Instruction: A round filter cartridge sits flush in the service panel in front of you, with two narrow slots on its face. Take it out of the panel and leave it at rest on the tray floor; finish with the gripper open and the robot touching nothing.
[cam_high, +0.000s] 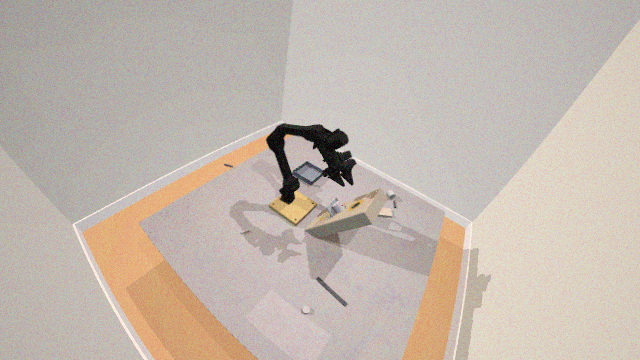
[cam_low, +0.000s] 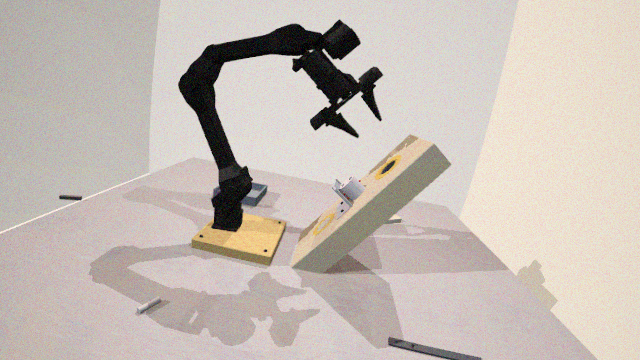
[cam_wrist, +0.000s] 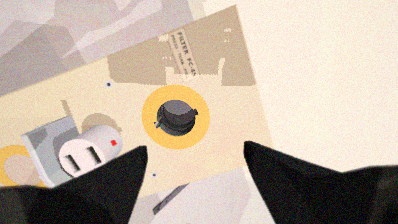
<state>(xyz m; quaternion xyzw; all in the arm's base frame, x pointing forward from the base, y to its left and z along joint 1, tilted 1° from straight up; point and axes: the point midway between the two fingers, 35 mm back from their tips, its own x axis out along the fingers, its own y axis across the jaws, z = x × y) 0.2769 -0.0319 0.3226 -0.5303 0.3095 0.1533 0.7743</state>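
The filter cartridge lies 14 cm below my gripper tip and 1 cm behind it. Also, from my gripper tip: tray (32 cm to the left, 32 cm below, 32 cm behind); service panel (16 cm below, 3 cm ahead).
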